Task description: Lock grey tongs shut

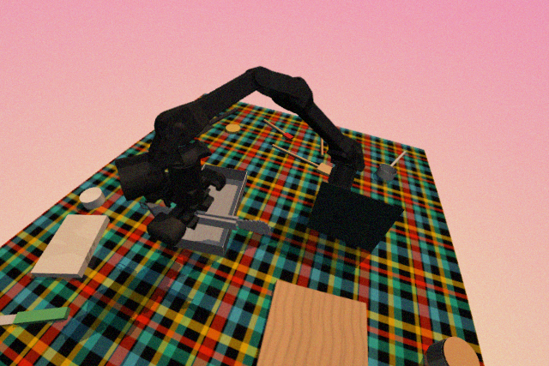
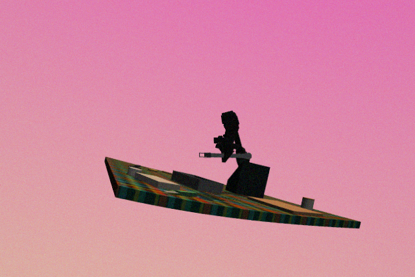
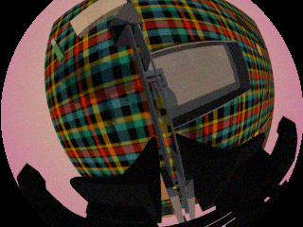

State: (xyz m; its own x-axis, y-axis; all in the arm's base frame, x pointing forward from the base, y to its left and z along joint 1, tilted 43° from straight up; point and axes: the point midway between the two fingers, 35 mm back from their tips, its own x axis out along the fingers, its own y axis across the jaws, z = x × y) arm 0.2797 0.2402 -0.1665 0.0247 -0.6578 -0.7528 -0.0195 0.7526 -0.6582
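The wooden board lies 360 mm behind my gripper tip, 120 mm to the left of it and 160 mm below it. The rest, counted from my gripper tip: pale block: 340 mm ahead, 140 mm to the left, 160 mm below; green-handled tool: 280 mm ahead, 320 mm to the left, 160 mm below; grey roasting tin: 70 mm ahead, 160 mm to the right, 140 mm below.
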